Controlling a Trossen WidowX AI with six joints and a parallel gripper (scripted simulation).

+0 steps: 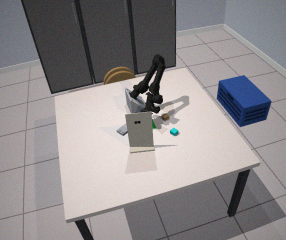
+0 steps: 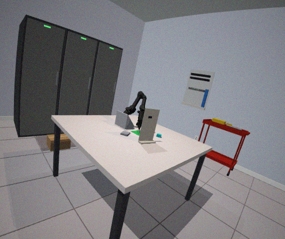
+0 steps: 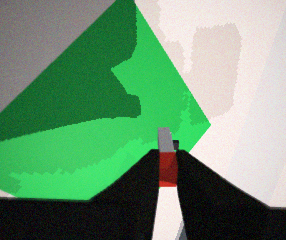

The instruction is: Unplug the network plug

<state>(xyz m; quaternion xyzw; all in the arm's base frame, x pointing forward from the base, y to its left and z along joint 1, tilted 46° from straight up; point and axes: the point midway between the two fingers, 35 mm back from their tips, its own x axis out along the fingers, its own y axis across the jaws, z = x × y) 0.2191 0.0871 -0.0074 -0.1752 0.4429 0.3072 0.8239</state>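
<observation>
Now: the green marked square 10 mm behind my gripper tip and 40 mm below it. From my gripper tip the other things lie so: grey network plug (right at my gripper tip); then brown cube (30 mm behind, 160 mm to the left, 30 mm below); then flat grey block (10 mm behind, 170 mm to the right, 30 mm below).
</observation>
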